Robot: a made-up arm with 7 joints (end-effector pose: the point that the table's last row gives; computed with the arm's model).
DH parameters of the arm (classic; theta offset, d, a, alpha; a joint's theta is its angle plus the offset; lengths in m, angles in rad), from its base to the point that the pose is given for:
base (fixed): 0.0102 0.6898 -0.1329 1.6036
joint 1: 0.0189 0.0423 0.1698 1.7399
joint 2: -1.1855 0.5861 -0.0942 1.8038
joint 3: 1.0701 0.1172 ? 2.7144
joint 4: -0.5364 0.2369 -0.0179 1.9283
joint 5: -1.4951 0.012 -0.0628 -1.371
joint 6: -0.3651 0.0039 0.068 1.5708
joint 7: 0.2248 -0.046 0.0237 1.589
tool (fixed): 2.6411 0.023 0 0
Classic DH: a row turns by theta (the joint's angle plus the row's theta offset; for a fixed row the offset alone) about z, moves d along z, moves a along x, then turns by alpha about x.
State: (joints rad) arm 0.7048 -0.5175 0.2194 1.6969 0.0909 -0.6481 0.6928
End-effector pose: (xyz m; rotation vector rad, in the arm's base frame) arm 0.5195 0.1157 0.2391 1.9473 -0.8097 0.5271
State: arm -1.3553 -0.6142 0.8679 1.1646 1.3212 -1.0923 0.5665
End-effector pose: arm -0.8504 -0.0579 0.2552 0.9224 -0.2034 0.4977
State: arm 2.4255 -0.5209 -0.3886 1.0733 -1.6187 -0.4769 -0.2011
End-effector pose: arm 0.0742 0.1050 1.3777 -0.9850 -0.3024 1.6413
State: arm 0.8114 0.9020 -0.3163 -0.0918 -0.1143 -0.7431 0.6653
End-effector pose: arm 0.4704 0.0270 0.4005 0.6722 -1.6118 -0.6750
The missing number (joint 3, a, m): 0.1619
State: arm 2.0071 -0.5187 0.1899 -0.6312 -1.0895 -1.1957 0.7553
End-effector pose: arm 0.3265 0.0407 1.1968 -0.3442 -1.5097 0.7448
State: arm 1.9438 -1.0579 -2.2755 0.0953 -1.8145 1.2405 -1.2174
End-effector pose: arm 0.0420 -0.0124 1.1850 -1.4557 0.4488 0.6244
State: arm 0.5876 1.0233 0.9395 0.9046 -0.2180 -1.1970 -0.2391
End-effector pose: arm 0.3153 -0.0149 0.0826 0.6034 -0.1104 -0.0198
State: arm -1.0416 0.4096 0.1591 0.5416 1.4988 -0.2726 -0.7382
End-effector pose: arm -0.6334 0.0939 0.1248 -0.8165 0.2604 -0.8531
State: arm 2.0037 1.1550 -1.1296 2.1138 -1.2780 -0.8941 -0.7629
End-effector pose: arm 0.2263 -0.0996 1.2044 0.8372 1.8380 -1.1429
